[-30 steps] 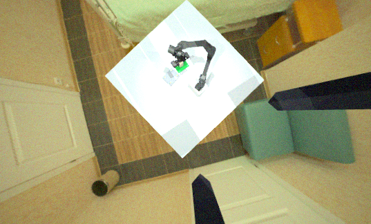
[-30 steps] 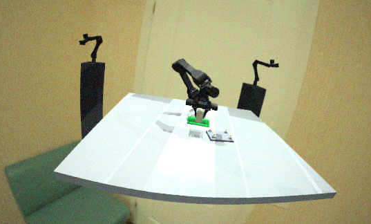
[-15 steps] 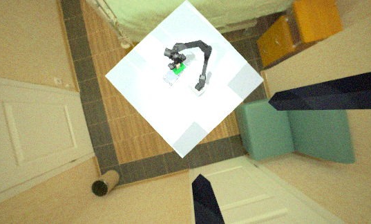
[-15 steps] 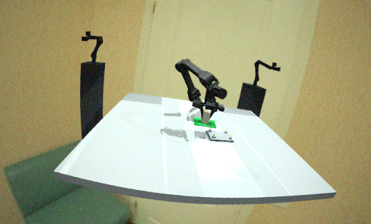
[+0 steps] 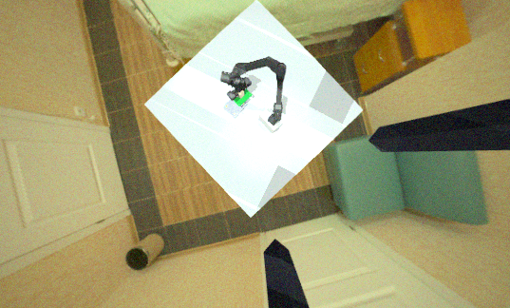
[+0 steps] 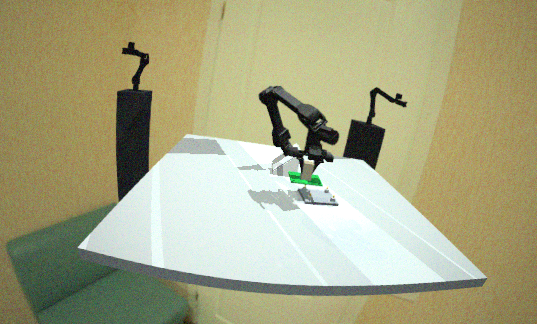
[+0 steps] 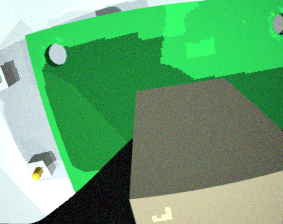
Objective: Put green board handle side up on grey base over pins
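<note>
My gripper tip is 100 mm above the grey base and 80 mm to the right of it. Also, from my gripper tip: green board (right at my gripper tip).
</note>
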